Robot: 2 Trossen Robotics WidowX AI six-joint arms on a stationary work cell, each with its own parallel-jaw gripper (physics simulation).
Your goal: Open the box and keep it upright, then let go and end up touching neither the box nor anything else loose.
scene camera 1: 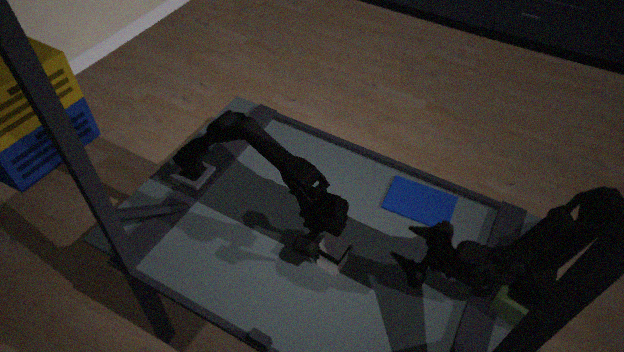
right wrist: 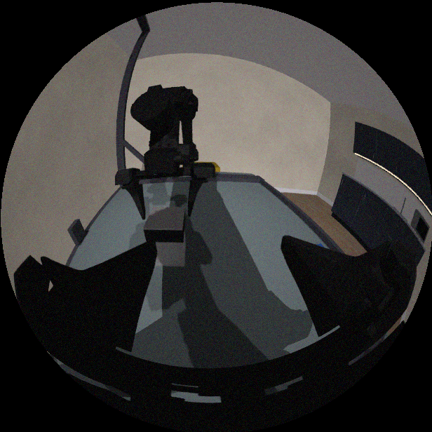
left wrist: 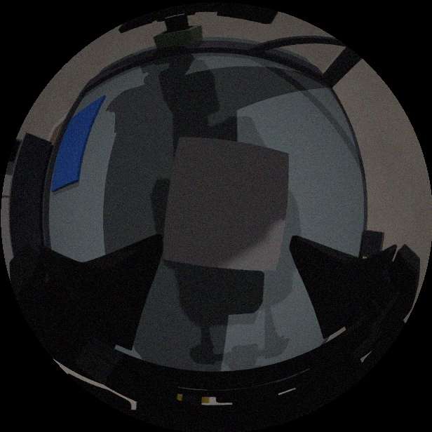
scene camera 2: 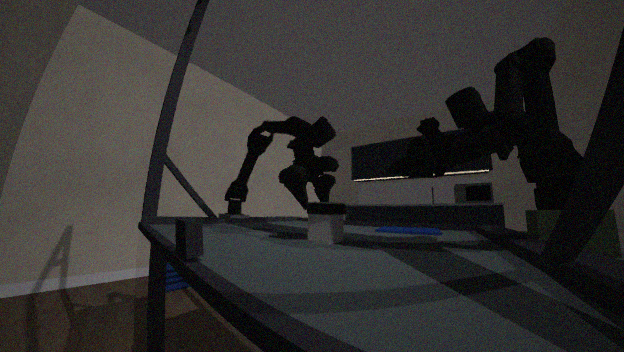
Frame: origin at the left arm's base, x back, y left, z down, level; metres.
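Seen in the pictures: left gripper, fingertip midpoint: [scene camera 1: 325, 245] [scene camera 2: 317, 209]; right gripper, fingertip midpoint: [scene camera 1: 400, 239] [scene camera 2: 394, 173]; left arm's base, link origin: [scene camera 1: 193, 171] [scene camera 2: 234, 214]; right arm's base, link origin: [scene camera 1: 523, 294] [scene camera 2: 561, 209].
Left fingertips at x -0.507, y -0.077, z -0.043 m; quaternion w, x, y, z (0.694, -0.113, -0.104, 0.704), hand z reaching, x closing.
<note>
Pixels of each thing's top centre, then the offset from my left fingertips to it.
- small upright box, top centre: [scene camera 2: 326, 203] [scene camera 1: 333, 245] dx -0.025, dy +0.002, dz -0.017 m
- flat blue panel, top centre: [scene camera 1: 420, 201] [scene camera 2: 408, 229] dx -0.182, dy +0.333, dz +0.069 m
- small dark block, top centre: [scene camera 2: 190, 218] [scene camera 1: 260, 335] dx +0.034, dy -0.290, dz +0.020 m
- green block, top centre: [scene camera 1: 523, 294] [scene camera 2: 561, 209] dx -0.509, dy +0.112, dz +0.001 m
A small upright box [scene camera 1: 328, 265] [scene camera 2: 325, 229] [right wrist: 171, 254] with pale sides stands on the table. Its dark-edged lid [scene camera 1: 336, 245] [scene camera 2: 326, 208] [left wrist: 227, 200] [right wrist: 166, 220] lies on top and covers the opening; in the right wrist view it overhangs the box at the left. My left gripper [scene camera 2: 316, 202] [left wrist: 229, 242] [right wrist: 165, 217] is open, pointing down at the lid, with a fingertip at either side; one tip is very close to the lid's edge, and contact cannot be told. My right gripper [scene camera 1: 402, 241] [right wrist: 220, 245] is open and empty, well apart to the right of the box in scene camera 1.
A flat blue panel [scene camera 1: 419, 201] [scene camera 2: 409, 230] [left wrist: 79, 145] lies near the table's far edge. A small dark block [scene camera 2: 189, 240] [right wrist: 77, 231] [scene camera 1: 259, 338] is at the near edge. A green block [scene camera 1: 509, 306] is by the right arm's base. Frame posts rise at the table's ends.
</note>
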